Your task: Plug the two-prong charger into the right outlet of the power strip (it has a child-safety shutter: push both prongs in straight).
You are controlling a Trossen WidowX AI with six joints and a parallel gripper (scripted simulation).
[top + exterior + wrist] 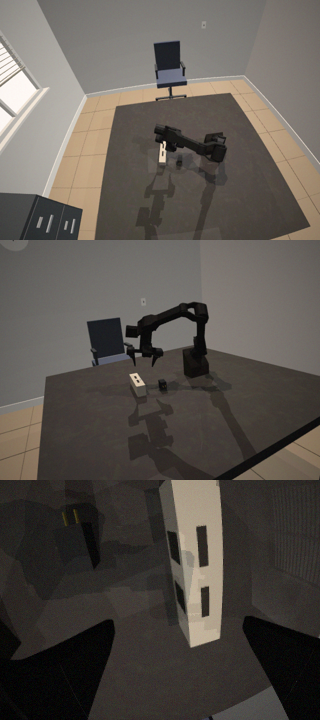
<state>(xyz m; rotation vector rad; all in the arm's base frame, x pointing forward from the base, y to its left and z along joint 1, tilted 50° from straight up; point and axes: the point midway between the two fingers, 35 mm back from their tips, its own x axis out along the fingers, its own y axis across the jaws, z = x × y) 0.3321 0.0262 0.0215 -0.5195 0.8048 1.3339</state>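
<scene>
The two-prong charger is 10 cm below my gripper tip, 7 cm to the left of it and 7 cm behind it.
</scene>
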